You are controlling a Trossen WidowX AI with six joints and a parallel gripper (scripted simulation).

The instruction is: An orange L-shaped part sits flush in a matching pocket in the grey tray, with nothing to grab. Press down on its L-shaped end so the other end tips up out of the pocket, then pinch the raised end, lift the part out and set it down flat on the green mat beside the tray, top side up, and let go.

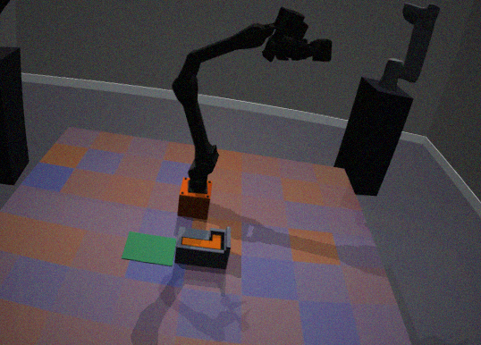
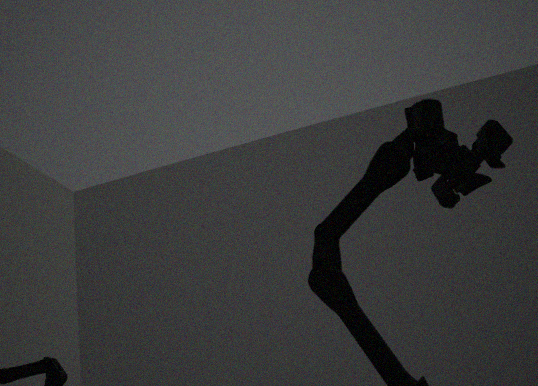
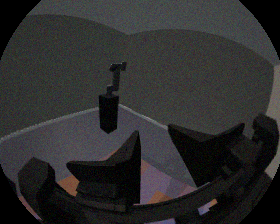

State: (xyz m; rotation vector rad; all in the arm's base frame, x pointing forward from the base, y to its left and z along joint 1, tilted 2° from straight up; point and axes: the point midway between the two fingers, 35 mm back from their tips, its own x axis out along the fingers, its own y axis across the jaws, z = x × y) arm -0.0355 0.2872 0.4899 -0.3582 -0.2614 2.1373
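Right now the orange L-shaped part is 27 cm ahead of my gripper tip, 28 cm to the right of it and 53 cm below it. Round my gripper tip: green mat (26 cm ahead, 45 cm to the right, 59 cm below).
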